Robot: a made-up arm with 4 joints.
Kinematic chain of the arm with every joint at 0, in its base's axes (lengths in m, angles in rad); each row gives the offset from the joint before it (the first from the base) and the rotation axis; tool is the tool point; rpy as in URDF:
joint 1: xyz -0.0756 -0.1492 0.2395 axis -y
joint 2: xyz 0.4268 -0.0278 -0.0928 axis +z
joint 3: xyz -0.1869 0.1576 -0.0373 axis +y
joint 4: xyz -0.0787 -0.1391 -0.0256 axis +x
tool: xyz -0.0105 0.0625 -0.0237 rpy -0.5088 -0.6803 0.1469
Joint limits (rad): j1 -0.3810..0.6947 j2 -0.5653..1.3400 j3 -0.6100..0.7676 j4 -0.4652..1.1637
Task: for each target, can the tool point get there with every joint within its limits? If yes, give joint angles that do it. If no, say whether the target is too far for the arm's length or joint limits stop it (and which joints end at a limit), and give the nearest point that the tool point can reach.
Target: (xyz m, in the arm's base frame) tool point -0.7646 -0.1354 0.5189
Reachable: no: joint limits stop it (at a limit: joint 1, joint 3, joint 4) | nearest point -0.0121 -0.1660 0.0826 | short by 0.870 m
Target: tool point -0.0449 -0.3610 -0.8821
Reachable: no: too far | nearest point 0.1267 -0.3738 -0.1028 | short by 0.798 m
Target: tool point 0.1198 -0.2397 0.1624
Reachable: yes | joints 0.4077 0.4921 -0.2975 0.8958
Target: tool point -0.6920 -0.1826 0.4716
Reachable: no: joint limits stop it (at a limit: joint 1, joint 3, joint 4) | nearest point -0.0122 -0.1786 0.0827 | short by 0.783 m
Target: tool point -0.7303 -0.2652 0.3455
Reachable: no: joint limits stop it (at a limit: joint 1, joint 4) | nearest point -0.0153 -0.2024 0.0730 | short by 0.768 m
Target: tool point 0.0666 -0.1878 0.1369
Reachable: yes | joints -0.0359 0.3218 0.3347 0.8135
